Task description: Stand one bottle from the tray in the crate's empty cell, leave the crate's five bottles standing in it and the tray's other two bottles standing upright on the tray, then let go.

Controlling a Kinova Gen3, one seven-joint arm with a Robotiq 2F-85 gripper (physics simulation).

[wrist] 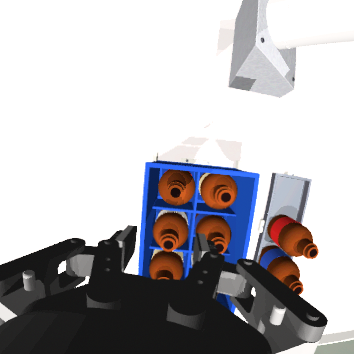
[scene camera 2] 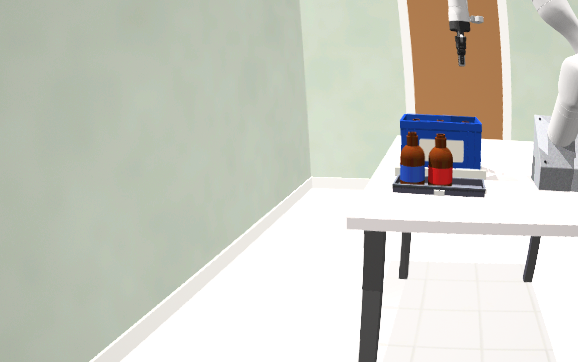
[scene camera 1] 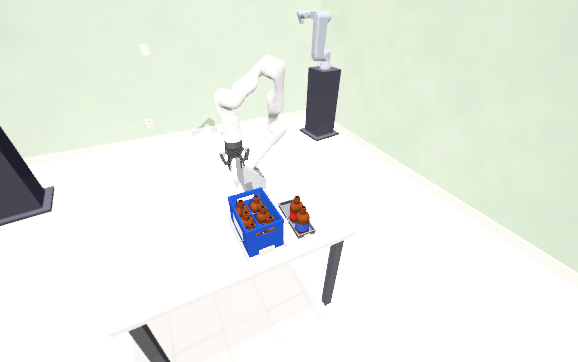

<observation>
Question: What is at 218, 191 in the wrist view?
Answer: A brown bottle.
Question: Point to a blue-labelled bottle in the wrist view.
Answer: At 214, 226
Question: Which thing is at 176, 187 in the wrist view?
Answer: A red-labelled brown bottle.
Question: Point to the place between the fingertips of my gripper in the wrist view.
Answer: At 164, 240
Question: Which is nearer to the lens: the brown bottle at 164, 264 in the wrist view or the blue-labelled bottle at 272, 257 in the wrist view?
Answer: The brown bottle.
</observation>
